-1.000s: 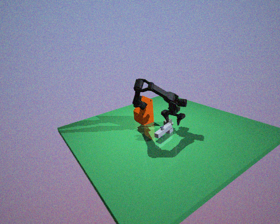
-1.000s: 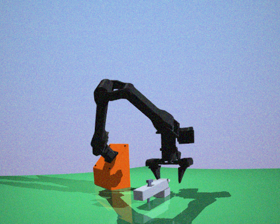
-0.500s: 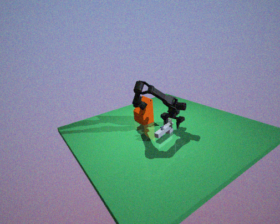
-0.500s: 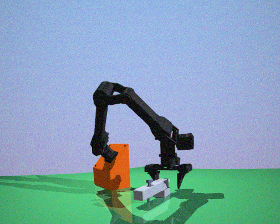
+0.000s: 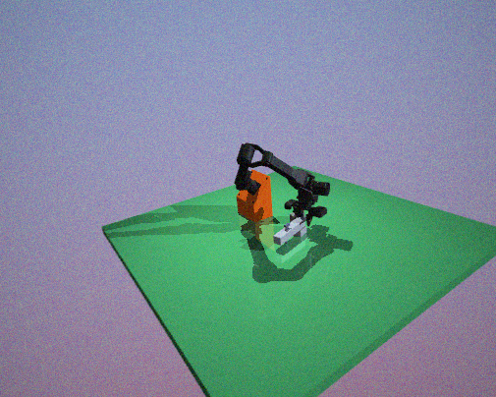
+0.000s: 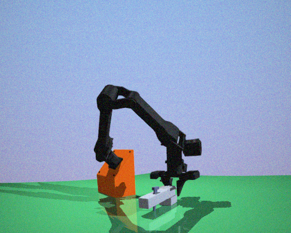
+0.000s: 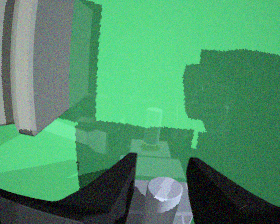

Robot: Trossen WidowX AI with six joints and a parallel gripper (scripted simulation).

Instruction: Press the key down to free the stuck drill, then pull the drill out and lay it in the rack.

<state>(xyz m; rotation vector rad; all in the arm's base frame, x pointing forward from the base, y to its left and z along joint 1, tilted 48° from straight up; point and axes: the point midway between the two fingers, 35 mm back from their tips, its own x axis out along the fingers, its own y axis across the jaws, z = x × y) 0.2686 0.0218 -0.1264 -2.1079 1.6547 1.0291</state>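
Right now my gripper tip is 5 cm to the left of the drill, 3 cm below it and 2 cm short of it. The rest, counted from my gripper tip: pale grey block (11 cm to the right, 4 cm ahead, 2 cm above); then slim blue-grey key (13 cm to the right, 5 cm ahead, 3 cm above).
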